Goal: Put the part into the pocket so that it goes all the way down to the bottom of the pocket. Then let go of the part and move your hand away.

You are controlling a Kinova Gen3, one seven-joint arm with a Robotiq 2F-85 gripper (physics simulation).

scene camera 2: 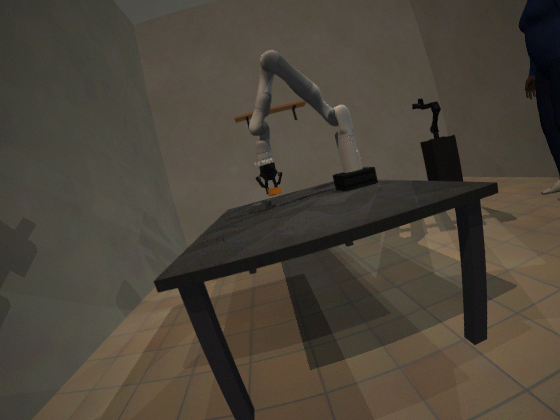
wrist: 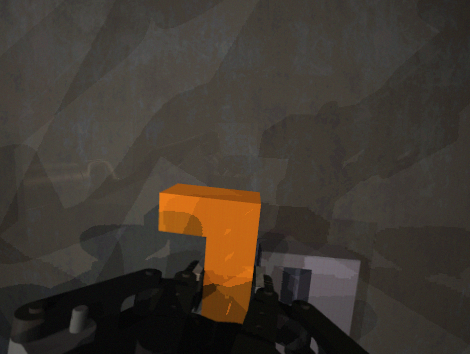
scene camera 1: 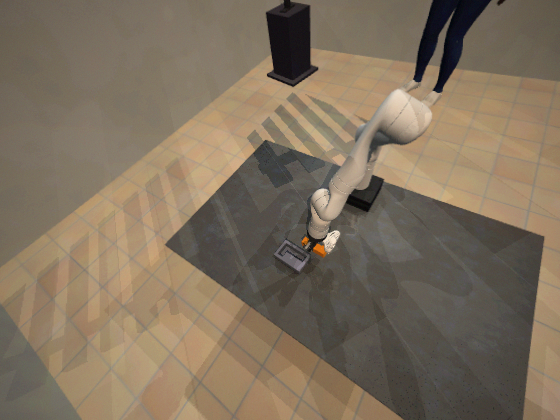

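Seen in the pictures: gripper, fingertip midpoint: (wrist: 230, 273) (scene camera 1: 312, 247); arm's base at its link origin: (scene camera 2: 352, 170).
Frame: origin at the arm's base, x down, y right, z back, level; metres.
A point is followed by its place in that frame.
My gripper (scene camera 1: 311, 246) @(x 0.015, y -0.052, z -0.414 m) (scene camera 2: 269, 189) @(x 0.015, y -0.052, z -0.414 m) (wrist: 230, 273) @(x 0.015, y -0.052, z -0.414 m) is shut on the orange L-shaped part (scene camera 1: 320, 249) @(x -0.017, y -0.092, z -0.410 m) (scene camera 2: 275, 191) @(x 0.000, y -0.113, z -0.389 m) (wrist: 231, 220) @(x -0.017, y -0.101, z -0.406 m) and holds it above the table. In the wrist view the long leg is between the fingers and the short leg points left at the far end. The grey block with the pocket (scene camera 1: 300, 266) @(x 0.043, y -0.062, z -0.505 m) (scene camera 2: 261, 206) @(x 0.057, y -0.068, z -0.482 m) (wrist: 336, 280) @(x 0.043, y -0.052, z -0.509 m) lies on the table. In scene camera 1 it is just left of and below the gripper. In the wrist view it is at the lower right, partly hidden by the right finger, and part of its dark pocket shows. The part is outside the pocket.
The arm's black base (scene camera 1: 369, 194) @(x 0.002, y -0.077, z -0.031 m) (scene camera 2: 355, 179) @(x 0.037, y -0.099, z -0.013 m) stands on the dark table (scene camera 1: 425, 280) @(x 0.079, y -0.458, z -0.205 m) (scene camera 2: 325, 225) @(x 0.079, y -0.695, z -0.205 m), behind the gripper. A black pedestal (scene camera 1: 290, 42) (scene camera 2: 442, 157) and a person (scene camera 1: 450, 45) (scene camera 2: 542, 45) are beyond the table. A wooden shelf (scene camera 2: 286, 107) hangs on the wall.
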